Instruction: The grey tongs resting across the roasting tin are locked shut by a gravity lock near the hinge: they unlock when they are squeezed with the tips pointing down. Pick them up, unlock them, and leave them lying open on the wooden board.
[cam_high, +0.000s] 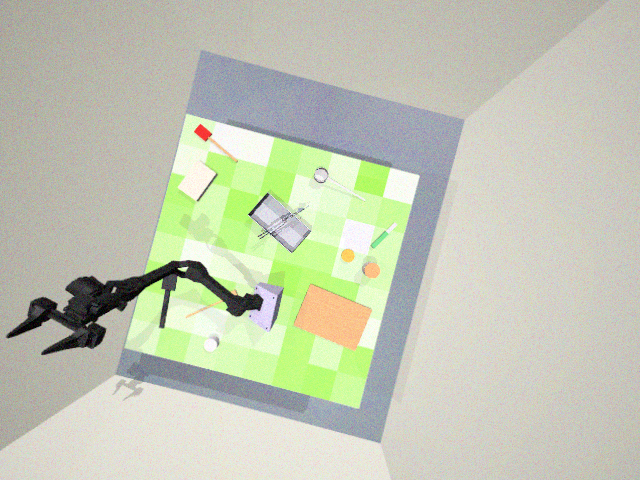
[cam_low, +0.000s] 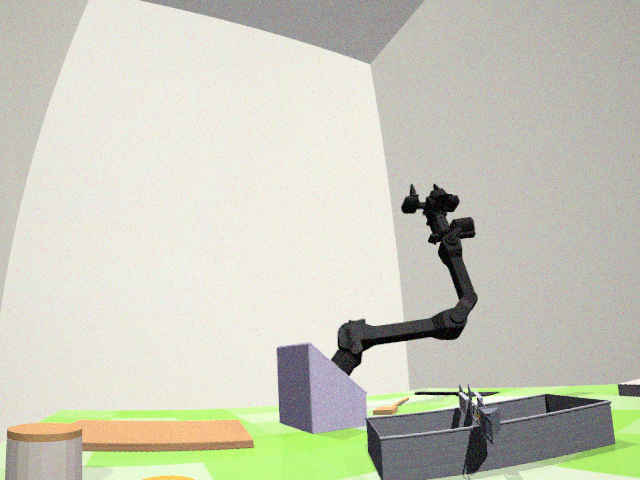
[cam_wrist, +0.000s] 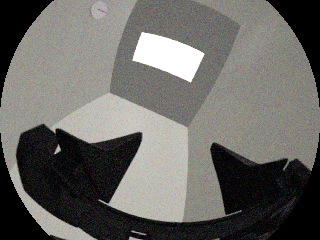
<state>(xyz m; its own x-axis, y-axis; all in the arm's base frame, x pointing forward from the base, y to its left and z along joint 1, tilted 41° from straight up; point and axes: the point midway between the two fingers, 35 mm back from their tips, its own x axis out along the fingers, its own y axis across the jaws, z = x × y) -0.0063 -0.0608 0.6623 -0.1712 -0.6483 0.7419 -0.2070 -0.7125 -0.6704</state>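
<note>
Right now my gripper tip is 48 cm short of the grey roasting tin, 34 cm to the left of it and 65 cm above it. Also, from my gripper tip: white cylinder: 25 cm behind, 21 cm to the right, 66 cm below; black spatula: 9 cm behind, 11 cm to the left, 67 cm below; cream block: 54 cm ahead, 15 cm to the left, 66 cm below.
</note>
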